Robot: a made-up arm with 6 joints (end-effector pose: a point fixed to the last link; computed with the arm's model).
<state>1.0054 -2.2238 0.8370 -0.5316 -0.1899 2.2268</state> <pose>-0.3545 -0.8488 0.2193 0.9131 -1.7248 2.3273</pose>
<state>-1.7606 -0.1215 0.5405 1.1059 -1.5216 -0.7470</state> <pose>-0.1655 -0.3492 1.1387 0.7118 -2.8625 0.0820</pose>
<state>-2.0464 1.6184 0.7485 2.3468 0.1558 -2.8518</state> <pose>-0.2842 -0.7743 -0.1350 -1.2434 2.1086 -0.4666</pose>
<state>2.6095 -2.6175 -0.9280 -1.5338 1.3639 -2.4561</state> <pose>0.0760 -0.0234 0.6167 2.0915 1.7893 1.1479</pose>
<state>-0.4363 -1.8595 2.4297 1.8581 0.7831 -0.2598</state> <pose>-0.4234 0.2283 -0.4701 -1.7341 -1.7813 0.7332</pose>
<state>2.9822 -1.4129 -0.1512 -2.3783 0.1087 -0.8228</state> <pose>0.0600 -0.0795 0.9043 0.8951 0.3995 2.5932</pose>
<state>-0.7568 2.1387 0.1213 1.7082 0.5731 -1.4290</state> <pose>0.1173 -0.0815 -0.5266 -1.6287 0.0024 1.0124</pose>
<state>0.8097 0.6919 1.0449 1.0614 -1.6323 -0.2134</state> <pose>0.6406 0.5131 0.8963 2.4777 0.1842 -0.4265</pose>
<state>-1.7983 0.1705 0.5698 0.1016 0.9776 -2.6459</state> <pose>-0.3115 -0.5319 0.8660 -1.0101 -0.5895 -2.2409</pose>
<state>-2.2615 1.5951 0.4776 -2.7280 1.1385 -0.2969</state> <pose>-0.2529 -0.4979 -0.2970 -2.1094 -1.6845 0.7789</pose>
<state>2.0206 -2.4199 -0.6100 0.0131 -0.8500 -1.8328</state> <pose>0.3463 -0.2542 0.6728 0.0562 -0.9285 0.7526</pose>
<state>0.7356 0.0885 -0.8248 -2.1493 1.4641 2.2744</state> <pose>0.1582 0.2850 0.0374 1.9704 -0.0741 -1.0415</pose>
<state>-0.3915 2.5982 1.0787 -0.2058 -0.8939 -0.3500</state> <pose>0.1037 -0.1925 -0.6825 -1.3408 0.8012 1.7298</pose>
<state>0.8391 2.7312 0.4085 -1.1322 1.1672 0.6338</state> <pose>-0.2246 -0.3294 -0.3963 2.0984 0.4405 -0.7268</pose>
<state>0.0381 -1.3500 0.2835 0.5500 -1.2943 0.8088</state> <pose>-0.4361 -0.1575 1.0024 2.1722 -0.0950 0.5614</pose>
